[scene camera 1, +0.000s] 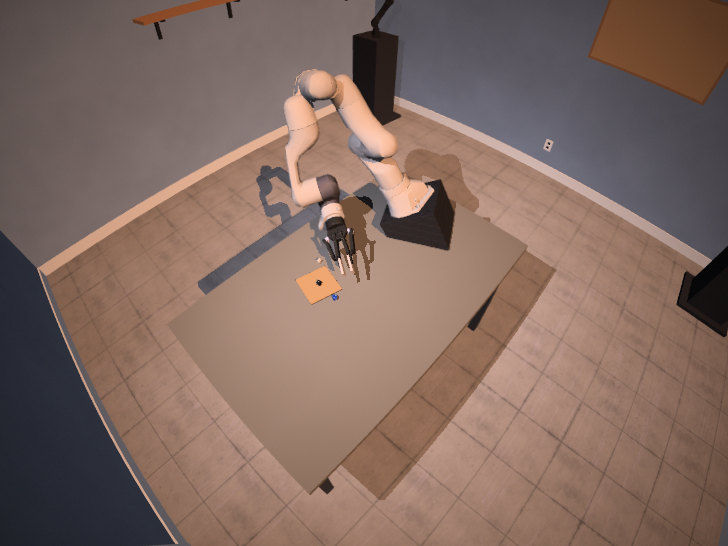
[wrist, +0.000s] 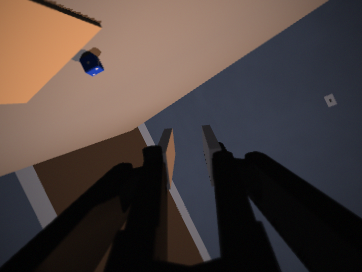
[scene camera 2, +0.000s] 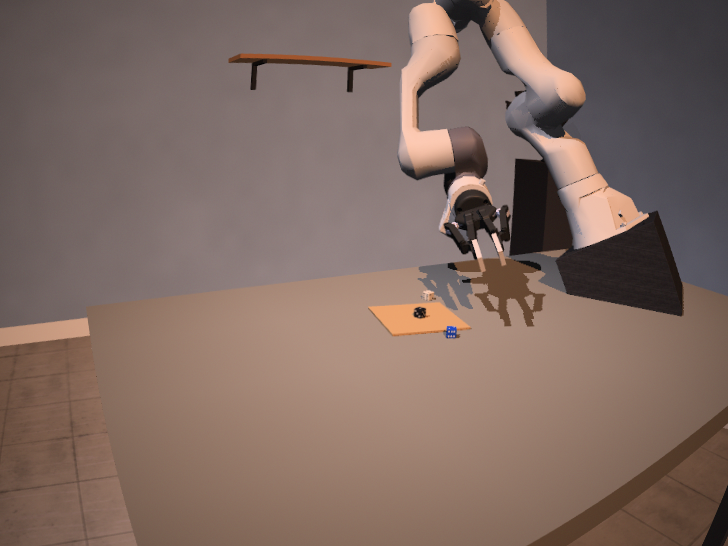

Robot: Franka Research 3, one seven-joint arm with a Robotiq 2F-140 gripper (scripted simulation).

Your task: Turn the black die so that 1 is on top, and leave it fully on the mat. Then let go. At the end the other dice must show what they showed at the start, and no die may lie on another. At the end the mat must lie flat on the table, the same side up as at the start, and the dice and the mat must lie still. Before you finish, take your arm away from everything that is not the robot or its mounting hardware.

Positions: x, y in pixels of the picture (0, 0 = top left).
Labels:
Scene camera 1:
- my gripper: 348, 273
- mat: 314, 293
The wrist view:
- my gripper: 188, 140
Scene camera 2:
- my gripper: 492, 261
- mat: 398, 320

